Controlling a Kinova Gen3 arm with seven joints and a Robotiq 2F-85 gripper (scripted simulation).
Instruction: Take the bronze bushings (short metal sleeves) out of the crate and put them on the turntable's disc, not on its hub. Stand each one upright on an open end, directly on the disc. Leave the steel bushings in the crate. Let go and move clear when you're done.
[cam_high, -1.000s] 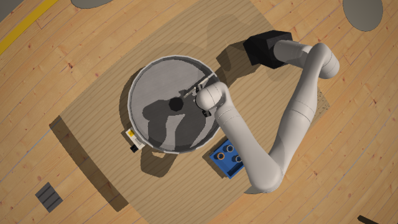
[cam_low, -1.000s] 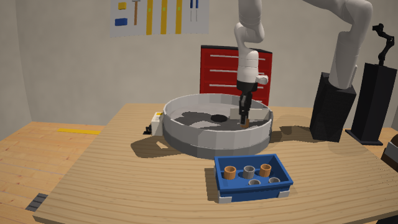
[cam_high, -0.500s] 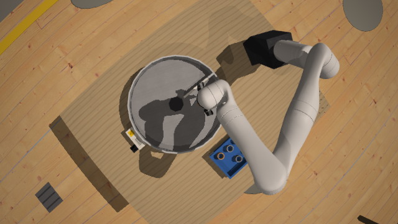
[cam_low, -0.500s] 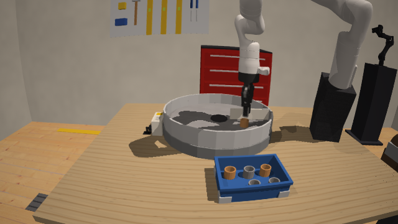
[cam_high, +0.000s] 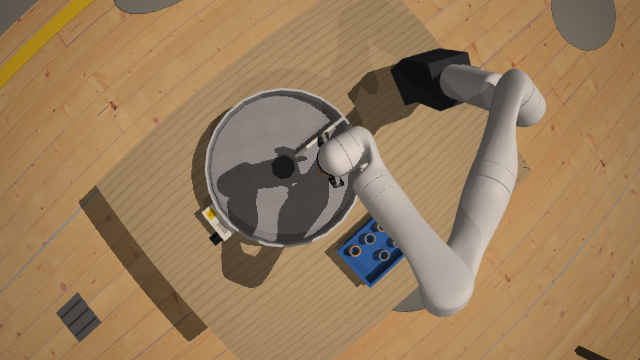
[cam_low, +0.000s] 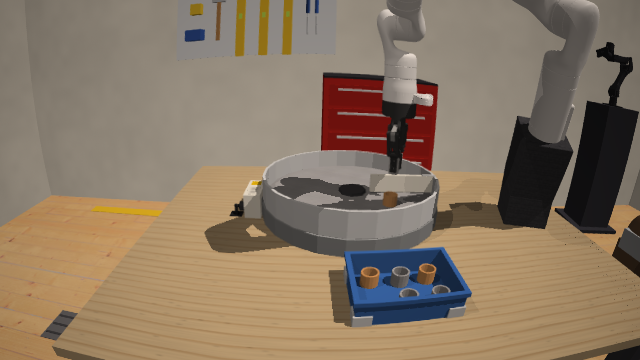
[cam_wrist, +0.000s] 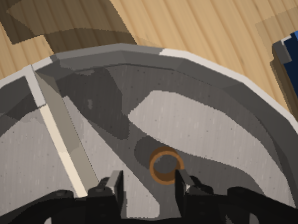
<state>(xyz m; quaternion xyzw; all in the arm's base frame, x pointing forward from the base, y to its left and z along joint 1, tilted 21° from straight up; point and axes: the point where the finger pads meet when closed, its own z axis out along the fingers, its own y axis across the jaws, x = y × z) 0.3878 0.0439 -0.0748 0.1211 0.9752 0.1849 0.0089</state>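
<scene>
The blue crate lies 280 mm to the left of my hand, 120 mm below it and 20 mm behind it. From my hand the other things lie so: grey turntable disc: 100 mm ahead, 90 mm below, 50 mm to the right.
</scene>
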